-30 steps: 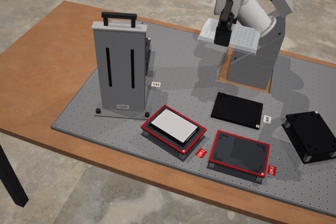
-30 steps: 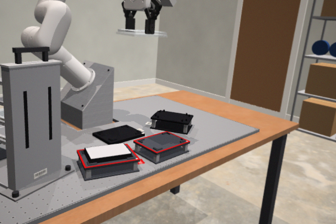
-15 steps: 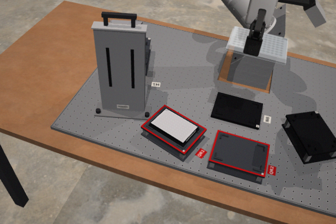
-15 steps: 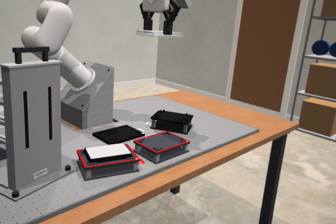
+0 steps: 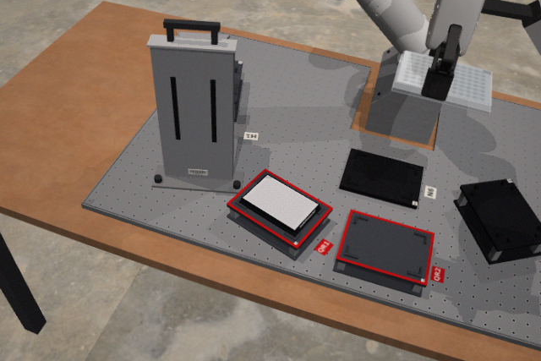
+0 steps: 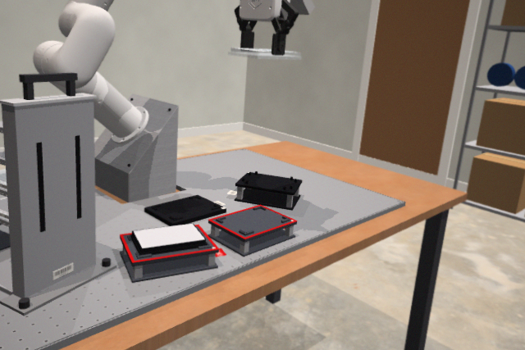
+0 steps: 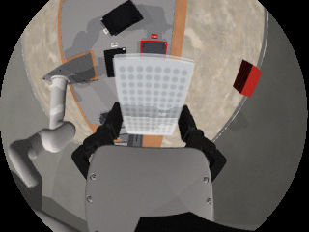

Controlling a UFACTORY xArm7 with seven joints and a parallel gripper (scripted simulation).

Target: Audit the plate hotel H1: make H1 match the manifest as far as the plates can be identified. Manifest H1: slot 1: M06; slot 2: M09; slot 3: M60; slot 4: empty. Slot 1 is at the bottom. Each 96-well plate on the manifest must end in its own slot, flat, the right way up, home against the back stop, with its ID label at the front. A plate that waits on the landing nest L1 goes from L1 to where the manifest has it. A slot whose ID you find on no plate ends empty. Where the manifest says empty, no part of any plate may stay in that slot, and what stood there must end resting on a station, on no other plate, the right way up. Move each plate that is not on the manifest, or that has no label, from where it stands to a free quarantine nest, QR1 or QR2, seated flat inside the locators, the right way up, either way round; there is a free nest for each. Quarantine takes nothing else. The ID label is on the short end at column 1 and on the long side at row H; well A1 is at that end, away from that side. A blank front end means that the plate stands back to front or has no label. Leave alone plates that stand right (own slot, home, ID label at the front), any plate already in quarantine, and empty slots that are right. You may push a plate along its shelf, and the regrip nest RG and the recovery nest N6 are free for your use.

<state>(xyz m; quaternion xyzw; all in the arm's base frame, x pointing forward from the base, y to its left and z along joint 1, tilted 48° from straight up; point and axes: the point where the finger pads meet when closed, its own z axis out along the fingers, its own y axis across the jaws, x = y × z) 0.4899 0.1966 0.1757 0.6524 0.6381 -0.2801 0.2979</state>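
My hand is 38 cm above the quarantine nest QR2 and 1 cm to the right of it. The rest, counted from my hand: flat black nest N6: 41 cm below, 20 cm behind, 2 cm to the right; plate hotel H1: 39 cm to the right, 26 cm below, 8 cm behind; white-topped plate: 37 cm below, 20 cm to the right, 2 cm behind.
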